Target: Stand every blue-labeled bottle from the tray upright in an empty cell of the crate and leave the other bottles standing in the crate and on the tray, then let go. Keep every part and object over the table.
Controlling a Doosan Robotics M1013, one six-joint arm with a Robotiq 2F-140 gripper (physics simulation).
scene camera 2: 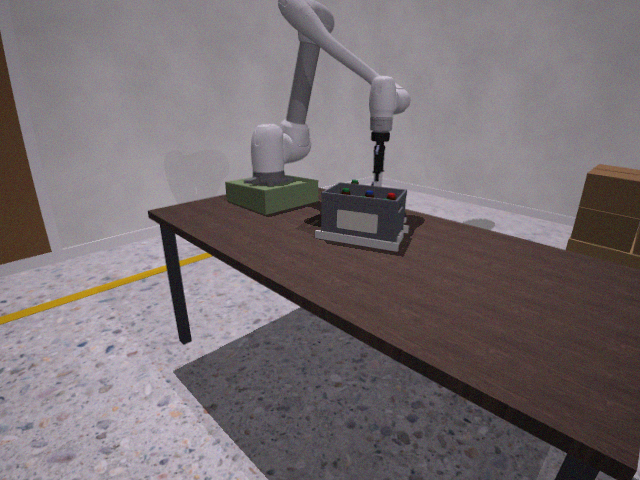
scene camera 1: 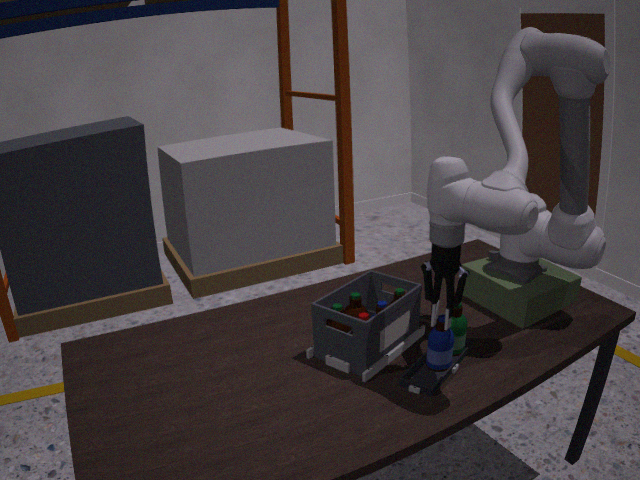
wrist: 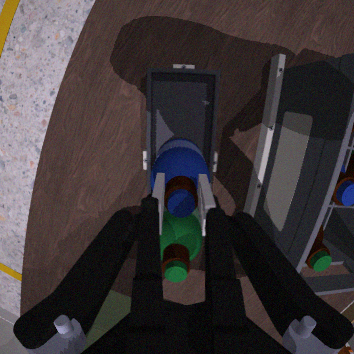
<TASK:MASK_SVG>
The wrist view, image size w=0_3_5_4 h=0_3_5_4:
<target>my gripper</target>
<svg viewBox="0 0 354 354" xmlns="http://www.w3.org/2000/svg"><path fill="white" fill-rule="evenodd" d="M13 325L14 335L29 354L336 354L354 332L353 325L344 315L311 290L284 254L249 213L237 212L234 216L225 214L224 210L220 208L217 197L212 194L207 176L204 173L198 173L197 205L201 233L205 235L205 300L188 305L163 300L159 234L161 234L164 205L164 172L156 173L152 193L149 193L140 200L141 212L131 214L130 211L123 209L115 211L54 291L23 313ZM231 248L271 322L281 335L282 345L246 316L239 278L236 278ZM138 240L135 275L132 280L130 312L83 350L86 343L85 334L92 325L133 241Z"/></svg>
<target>green bottle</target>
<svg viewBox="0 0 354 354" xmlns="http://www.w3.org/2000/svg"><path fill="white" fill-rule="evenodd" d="M163 205L161 234L159 234L160 260L162 260L161 270L167 280L179 282L186 278L190 270L189 261L197 255L201 248L202 233L198 208L196 206L188 216L176 217Z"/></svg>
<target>blue bottle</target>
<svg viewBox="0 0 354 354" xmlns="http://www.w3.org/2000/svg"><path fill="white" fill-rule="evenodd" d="M174 137L165 141L158 149L150 172L150 185L153 191L156 173L164 172L164 206L172 215L185 217L191 214L197 206L198 173L206 174L209 183L210 175L198 146L190 139Z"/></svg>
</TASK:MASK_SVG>
